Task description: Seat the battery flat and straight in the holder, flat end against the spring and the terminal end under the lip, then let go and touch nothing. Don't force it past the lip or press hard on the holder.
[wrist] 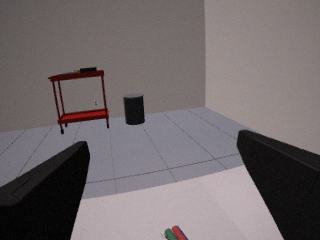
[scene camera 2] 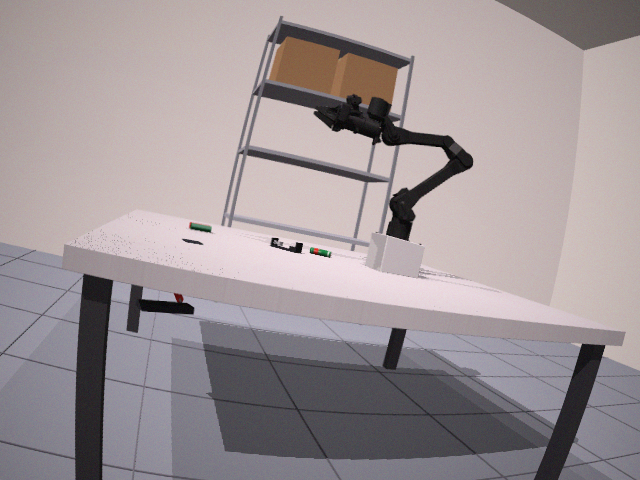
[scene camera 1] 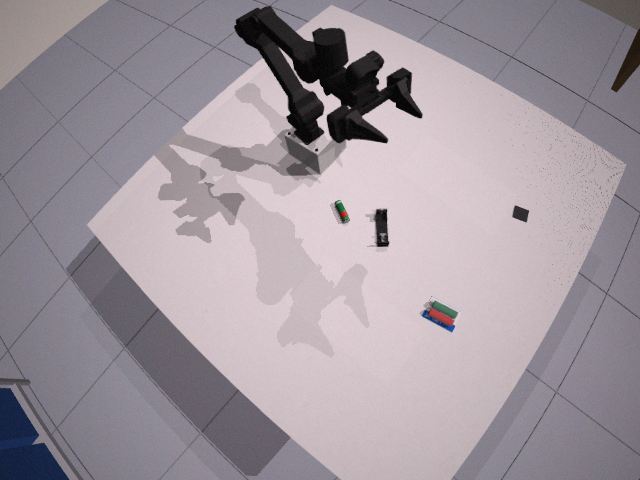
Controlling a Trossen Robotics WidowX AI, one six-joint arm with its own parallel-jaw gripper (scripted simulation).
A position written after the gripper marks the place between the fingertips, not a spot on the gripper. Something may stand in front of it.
The gripper [scene camera 1: 405, 128] is open and holds nothing.
The gripper shows as well in the wrist view [wrist: 165, 144] and in scene camera 2 [scene camera 2: 314, 110].
